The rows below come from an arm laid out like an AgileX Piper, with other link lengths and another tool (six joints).
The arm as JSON. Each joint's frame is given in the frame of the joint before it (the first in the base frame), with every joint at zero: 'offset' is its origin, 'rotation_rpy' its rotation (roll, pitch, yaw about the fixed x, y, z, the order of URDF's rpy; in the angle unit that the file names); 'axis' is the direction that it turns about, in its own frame. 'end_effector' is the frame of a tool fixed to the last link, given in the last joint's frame.
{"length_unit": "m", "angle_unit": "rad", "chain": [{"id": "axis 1", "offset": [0.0, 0.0, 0.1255], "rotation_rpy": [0.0, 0.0, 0.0], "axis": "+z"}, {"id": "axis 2", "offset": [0.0, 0.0, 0.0], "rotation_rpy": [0.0, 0.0, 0.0], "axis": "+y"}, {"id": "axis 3", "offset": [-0.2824, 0.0, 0.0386], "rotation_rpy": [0.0, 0.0, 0.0], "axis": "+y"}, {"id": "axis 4", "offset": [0.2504, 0.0, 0.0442], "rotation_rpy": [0.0, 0.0, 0.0], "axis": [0.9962, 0.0, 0.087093]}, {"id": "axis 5", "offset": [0.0, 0.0, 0.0], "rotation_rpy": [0.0, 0.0, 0.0], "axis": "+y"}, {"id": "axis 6", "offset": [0.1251, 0.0, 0.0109], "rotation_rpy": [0.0, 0.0, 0.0], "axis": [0.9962, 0.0, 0.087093]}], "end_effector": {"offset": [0.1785, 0.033, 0.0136], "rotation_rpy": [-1.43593, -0.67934, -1.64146]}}
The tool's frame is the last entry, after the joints.
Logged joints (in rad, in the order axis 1, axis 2, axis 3, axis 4, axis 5, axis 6), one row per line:
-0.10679 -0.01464 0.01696 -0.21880 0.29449 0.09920
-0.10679 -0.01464 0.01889 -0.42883 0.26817 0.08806
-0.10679 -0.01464 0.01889 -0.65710 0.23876 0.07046
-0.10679 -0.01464 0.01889 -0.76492 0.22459 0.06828
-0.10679 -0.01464 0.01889 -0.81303 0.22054 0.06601
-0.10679 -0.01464 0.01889 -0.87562 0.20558 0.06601
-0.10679 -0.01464 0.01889 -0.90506 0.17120 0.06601
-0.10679 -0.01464 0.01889 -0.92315 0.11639 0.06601
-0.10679 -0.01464 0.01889 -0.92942 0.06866 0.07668
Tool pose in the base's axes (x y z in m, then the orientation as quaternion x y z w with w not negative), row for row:
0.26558 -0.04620 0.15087 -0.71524 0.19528 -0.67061 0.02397
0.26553 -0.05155 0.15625 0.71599 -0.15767 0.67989 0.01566
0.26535 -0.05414 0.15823 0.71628 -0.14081 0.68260 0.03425
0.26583 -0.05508 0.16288 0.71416 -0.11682 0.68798 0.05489
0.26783 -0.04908 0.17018 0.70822 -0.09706 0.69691 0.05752
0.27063 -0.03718 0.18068 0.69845 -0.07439 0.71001 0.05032
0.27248 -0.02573 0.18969 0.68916 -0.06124 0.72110 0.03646
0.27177 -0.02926 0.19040 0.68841 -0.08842 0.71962 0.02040
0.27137 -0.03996 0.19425 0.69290 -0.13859 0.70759 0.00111
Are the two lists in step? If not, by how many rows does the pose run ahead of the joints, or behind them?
The pose runs 2 rows ahead of the joints: the pose in row i belongs to the joints in row i + 2.
